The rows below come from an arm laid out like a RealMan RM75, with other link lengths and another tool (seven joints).
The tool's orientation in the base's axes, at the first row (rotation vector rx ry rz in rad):
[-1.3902 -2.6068 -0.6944]
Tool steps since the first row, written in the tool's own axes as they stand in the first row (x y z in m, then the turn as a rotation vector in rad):
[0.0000 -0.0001 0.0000 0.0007 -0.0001 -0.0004]
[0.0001 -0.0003 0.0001 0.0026 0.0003 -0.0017]
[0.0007 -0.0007 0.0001 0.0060 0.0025 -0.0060]
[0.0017 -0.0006 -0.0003 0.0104 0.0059 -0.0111]
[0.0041 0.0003 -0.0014 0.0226 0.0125 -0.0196]
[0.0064 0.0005 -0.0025 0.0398 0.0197 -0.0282]
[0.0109 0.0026 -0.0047 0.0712 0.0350 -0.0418]
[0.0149 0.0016 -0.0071 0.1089 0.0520 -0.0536]
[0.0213 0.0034 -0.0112 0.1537 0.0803 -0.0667]
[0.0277 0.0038 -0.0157 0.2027 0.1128 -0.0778]
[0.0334 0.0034 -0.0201 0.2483 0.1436 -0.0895]
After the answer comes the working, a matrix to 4 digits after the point.
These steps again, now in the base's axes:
[-0.0001 0.0000 0.0000 -0.0005 0.0003 0.0005]
[-0.0003 0.0000 -0.0002 -0.0015 0.0014 0.0024]
[-0.0010 0.0002 -0.0001 -0.0021 0.0031 0.0080]
[-0.0015 0.0009 0.0006 -0.0025 0.0058 0.0150]
[-0.0023 0.0026 0.0026 -0.0052 0.0145 0.0285]
[-0.0036 0.0040 0.0043 -0.0103 0.0272 0.0438]
[-0.0047 0.0075 0.0084 -0.0176 0.0524 0.0706]
[-0.0081 0.0090 0.0113 -0.0269 0.0840 0.0983]
[-0.0108 0.0129 0.0175 -0.0314 0.1258 0.1331]
[-0.0147 0.0160 0.0236 -0.0346 0.1736 0.1689]
[-0.0188 0.0182 0.0291 -0.0373 0.2179 0.2035]

The tool's axes in the first row as the columns of a matrix, in the base's axes (rounded; the answer above uses it unrounded):
[-0.5758 0.8091 0.1175]
[0.7603 0.4771 0.4408]
[0.3006 0.3431 -0.8899]

